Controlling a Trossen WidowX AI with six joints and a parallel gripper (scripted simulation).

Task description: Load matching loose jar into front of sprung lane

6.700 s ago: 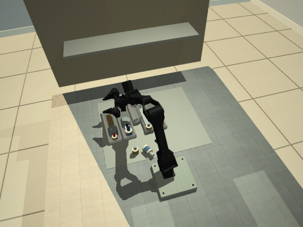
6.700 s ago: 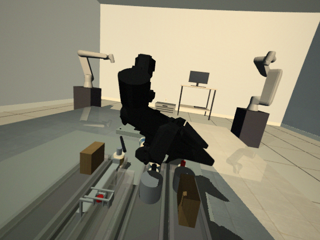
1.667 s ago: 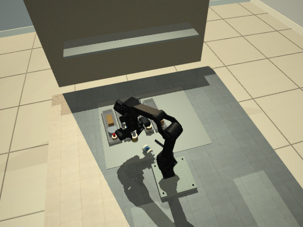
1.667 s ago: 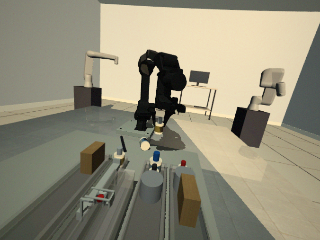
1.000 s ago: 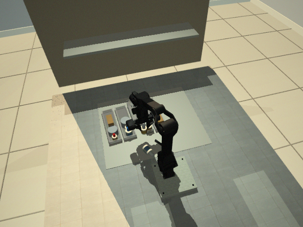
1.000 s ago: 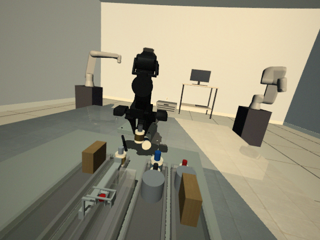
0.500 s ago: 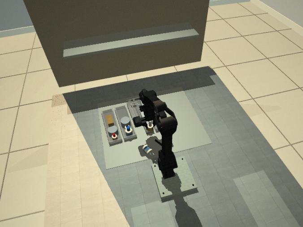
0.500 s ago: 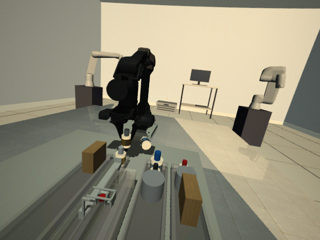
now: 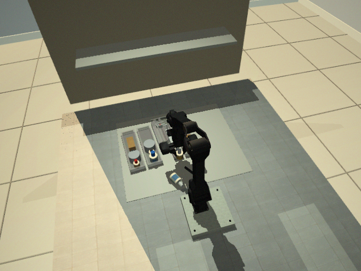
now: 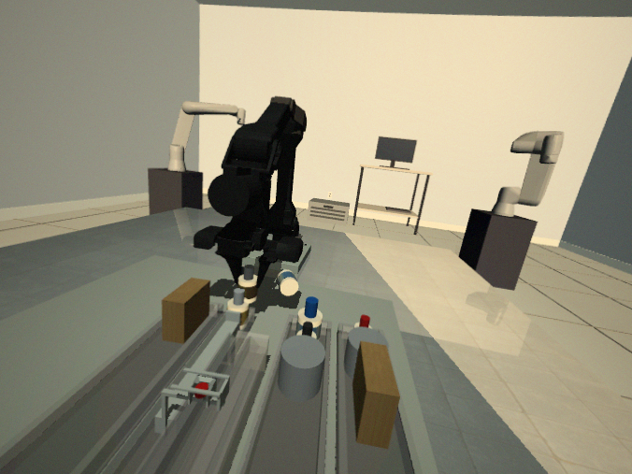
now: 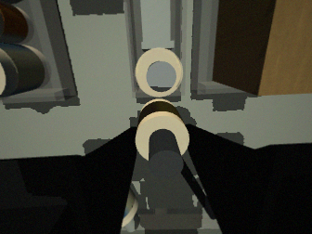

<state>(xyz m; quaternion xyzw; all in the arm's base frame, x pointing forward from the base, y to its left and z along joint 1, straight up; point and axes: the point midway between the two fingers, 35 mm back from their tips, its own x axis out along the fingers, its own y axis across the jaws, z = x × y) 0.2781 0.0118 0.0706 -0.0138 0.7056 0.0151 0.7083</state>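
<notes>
My gripper tip is now 110 mm past the black stick, 50 mm to the left of it and 50 mm above it. Round my gripper tip: red puck (220 mm ahead, 50 mm to the left, 10 mm above).
</notes>
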